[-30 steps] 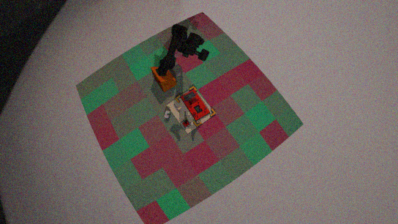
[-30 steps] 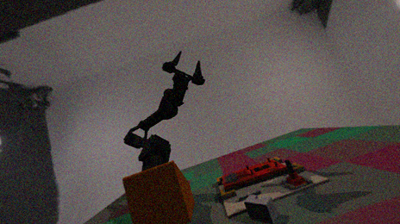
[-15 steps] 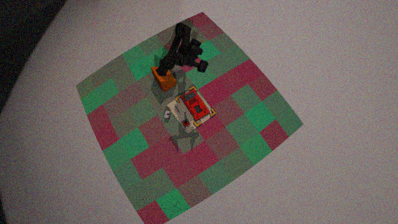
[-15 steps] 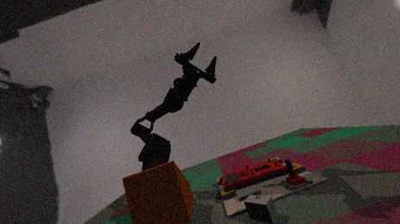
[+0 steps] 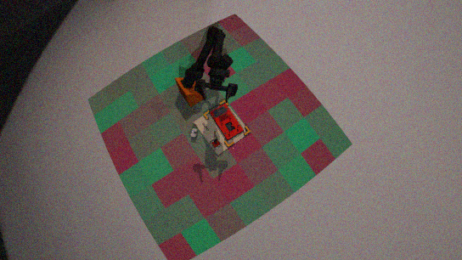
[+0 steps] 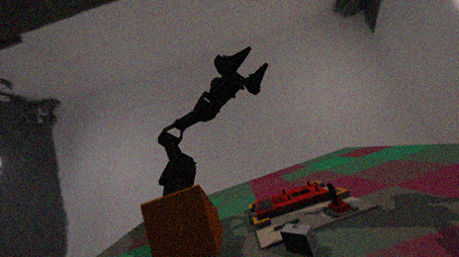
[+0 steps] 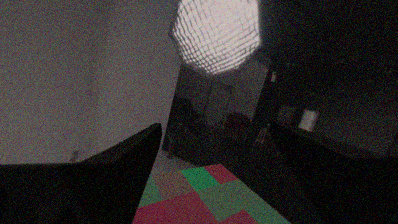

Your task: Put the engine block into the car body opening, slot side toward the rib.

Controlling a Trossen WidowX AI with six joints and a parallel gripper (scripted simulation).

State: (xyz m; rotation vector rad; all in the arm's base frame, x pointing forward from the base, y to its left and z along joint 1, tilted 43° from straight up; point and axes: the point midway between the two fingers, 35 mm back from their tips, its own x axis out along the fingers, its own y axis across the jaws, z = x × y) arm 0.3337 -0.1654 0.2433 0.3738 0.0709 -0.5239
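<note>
My gripper tip is now 90 mm past the engine block, 120 mm to the left of it and 420 mm above it.
</note>
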